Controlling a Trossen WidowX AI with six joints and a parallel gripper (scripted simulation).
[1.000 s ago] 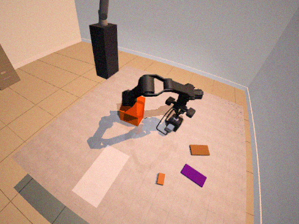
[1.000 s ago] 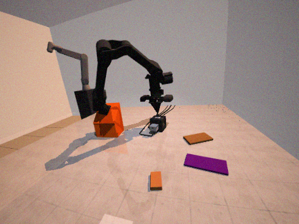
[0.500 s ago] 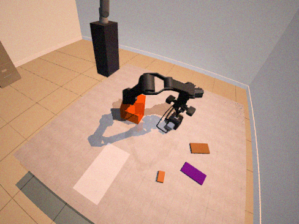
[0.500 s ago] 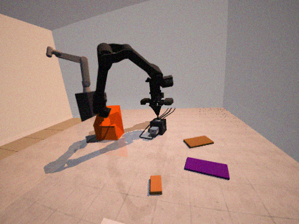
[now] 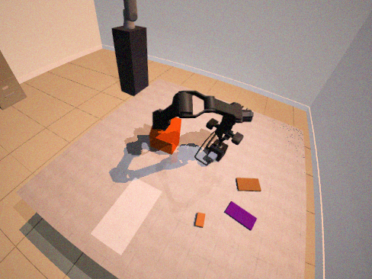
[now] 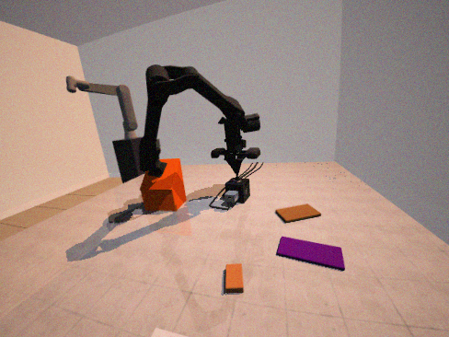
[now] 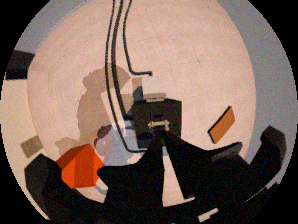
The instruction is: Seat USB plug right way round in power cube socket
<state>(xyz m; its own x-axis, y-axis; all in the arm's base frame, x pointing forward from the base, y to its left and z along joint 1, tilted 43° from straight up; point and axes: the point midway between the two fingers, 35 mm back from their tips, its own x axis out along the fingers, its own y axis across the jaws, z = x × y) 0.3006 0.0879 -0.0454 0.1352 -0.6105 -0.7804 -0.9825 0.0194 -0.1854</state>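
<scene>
My gripper tip is now 20 mm above the USB plug. Also, from my gripper tip: purple flat plate 240 mm ahead, 270 mm to the right, 100 mm below; orange flat plate 220 mm ahead, 100 mm to the right, 100 mm below; orange block 90 mm ahead, 380 mm to the right, 100 mm below.
</scene>
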